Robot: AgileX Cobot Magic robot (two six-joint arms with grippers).
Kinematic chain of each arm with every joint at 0, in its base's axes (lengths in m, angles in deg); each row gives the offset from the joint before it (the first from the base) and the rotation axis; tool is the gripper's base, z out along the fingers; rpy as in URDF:
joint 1: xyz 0 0 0.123 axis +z
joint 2: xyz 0 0 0 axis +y
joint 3: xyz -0.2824 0 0.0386 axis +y
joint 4: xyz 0.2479 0 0.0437 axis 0.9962 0 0.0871
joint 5: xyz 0 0 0 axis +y
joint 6: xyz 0.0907 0 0.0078 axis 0.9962 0 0.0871
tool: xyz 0 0 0 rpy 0 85 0
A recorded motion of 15 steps. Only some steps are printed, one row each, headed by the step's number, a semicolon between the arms.
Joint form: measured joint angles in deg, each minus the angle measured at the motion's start. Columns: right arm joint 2, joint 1, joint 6, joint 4, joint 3, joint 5; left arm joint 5, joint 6, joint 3, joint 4, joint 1, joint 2.
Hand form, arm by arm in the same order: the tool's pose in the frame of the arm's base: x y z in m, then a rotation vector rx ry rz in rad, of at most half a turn. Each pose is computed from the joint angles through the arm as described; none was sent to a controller.
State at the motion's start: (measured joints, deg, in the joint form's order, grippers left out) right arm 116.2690 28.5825 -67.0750 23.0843 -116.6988 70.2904; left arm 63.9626 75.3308 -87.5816 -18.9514 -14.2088 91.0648
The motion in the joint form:
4: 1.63 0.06 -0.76 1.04 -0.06 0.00; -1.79 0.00 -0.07 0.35 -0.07 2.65
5: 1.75 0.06 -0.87 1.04 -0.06 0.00; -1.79 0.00 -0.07 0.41 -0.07 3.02
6: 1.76 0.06 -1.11 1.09 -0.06 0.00; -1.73 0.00 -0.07 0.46 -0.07 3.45
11: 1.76 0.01 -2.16 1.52 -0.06 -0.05; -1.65 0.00 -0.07 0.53 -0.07 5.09
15: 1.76 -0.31 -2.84 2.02 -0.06 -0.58; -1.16 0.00 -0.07 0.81 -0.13 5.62
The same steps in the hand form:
4: 0.3788 0.2468 0.3173 -1.8846 1.7875 0.3472; 0.3318 -0.1110 0.3424 1.7406 1.9062 -0.0506
5: 0.3791 0.2470 0.3163 -1.8872 1.7873 0.3475; 0.3332 -0.1112 0.3402 1.7441 1.9113 -0.0534
6: 0.3791 0.2471 0.3163 -1.8903 1.7831 0.3472; 0.3347 -0.1116 0.3375 1.7486 1.9178 -0.0579
11: 0.3791 0.2473 0.3166 -1.9003 1.7637 0.3490; 0.3404 -0.1129 0.3272 1.7629 1.9407 -0.0755
15: 0.3809 0.2460 0.3172 -1.8929 1.7519 0.3479; 0.3414 -0.1133 0.3235 1.7771 1.9514 -0.0824

